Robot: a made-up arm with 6 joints.
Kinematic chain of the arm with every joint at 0, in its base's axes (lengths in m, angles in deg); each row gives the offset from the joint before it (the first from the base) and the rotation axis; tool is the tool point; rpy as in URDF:
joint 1: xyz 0 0 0.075 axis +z
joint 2: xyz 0 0 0 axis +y
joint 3: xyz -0.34 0 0.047 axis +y
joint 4: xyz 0.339 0 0.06 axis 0.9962 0 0.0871
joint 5: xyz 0 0 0 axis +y
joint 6: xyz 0.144 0 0.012 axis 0.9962 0 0.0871
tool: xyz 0 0 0 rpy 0 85 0
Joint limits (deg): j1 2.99..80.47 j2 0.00..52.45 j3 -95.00..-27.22 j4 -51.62..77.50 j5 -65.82..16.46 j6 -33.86..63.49
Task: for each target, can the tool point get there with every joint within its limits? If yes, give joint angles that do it. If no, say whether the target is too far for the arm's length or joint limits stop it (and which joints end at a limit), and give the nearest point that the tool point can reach.
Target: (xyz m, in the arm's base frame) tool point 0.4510 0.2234 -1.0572
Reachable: no: too far | nearest point 0.2489 0.1233 0.1962 | short by 1.273 m
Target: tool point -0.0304 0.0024 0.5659
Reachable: yes | joints 54.90 12.47 -47.77 -25.53 -25.20 -3.46
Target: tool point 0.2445 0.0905 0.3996
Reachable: yes | joints 39.44 44.86 -37.03 62.95 -41.83 26.51
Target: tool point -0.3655 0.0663 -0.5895
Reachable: no: joint limits stop it (at a limit: joint 1, joint 2, joint 3, joint 5) | nearest point 0.0302 0.2778 0.1993 | short by 0.907 m
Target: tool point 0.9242 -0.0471 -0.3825
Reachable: no: too far | nearest point 0.2784 0.0040 0.1974 | short by 0.869 m
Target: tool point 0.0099 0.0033 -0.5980
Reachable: no: joint limits stop it (at a limit: joint 2, joint 3, joint 5) | nearest point 0.2635 0.0878 0.1962 | short by 0.838 m
